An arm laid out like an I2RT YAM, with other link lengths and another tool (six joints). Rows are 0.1 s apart.
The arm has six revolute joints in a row. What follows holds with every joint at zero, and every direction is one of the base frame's.
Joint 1 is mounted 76.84 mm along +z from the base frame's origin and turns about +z.
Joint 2 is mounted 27.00 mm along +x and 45.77 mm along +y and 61.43 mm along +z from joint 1 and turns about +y.
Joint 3 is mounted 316.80 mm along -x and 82.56 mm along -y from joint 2 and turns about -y.
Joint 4 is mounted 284.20 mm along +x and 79.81 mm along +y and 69.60 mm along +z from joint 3 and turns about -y.
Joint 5 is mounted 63.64 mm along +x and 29.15 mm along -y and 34.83 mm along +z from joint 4 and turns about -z.
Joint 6 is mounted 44.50 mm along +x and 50.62 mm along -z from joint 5 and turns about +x.
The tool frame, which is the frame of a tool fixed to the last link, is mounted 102.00 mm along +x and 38.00 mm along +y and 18.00 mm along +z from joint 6; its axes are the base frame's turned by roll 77.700, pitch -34.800 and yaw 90.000 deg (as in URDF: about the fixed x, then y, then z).
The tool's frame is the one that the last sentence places.
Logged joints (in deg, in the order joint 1, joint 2, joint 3, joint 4, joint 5, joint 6), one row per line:
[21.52, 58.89, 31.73, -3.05, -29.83, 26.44]
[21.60, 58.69, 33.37, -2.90, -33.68, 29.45]
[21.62, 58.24, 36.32, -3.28, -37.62, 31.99]
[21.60, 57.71, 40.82, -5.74, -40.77, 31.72]
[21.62, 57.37, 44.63, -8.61, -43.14, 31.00]
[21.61, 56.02, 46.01, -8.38, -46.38, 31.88]
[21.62, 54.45, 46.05, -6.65, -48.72, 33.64]
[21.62, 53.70, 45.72, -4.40, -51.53, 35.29]
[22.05, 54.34, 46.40, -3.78, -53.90, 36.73]
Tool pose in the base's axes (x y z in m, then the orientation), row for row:
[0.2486, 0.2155, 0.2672, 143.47, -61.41, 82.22]
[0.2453, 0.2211, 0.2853, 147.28, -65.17, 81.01]
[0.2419, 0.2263, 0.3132, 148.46, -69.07, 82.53]
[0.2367, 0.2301, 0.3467, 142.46, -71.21, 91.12]
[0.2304, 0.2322, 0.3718, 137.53, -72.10, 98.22]
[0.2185, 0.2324, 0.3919, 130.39, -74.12, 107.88]
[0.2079, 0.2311, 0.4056, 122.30, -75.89, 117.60]
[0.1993, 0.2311, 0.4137, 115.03, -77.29, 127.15]
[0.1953, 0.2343, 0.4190, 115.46, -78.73, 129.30]
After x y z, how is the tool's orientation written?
As angles about the fixed x, y, z axes (roll, pitch, yaw), in degrees.
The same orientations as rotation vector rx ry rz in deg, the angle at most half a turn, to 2 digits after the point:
[-120.91, -69.86, -91.05]
[-117.07, -67.26, -89.79]
[-112.23, -65.49, -89.74]
[-107.15, -66.65, -91.22]
[-103.54, -68.06, -91.84]
[-98.65, -68.31, -92.68]
[-94.75, -67.72, -93.64]
[-90.95, -67.53, -93.48]
[-88.76, -67.53, -91.30]

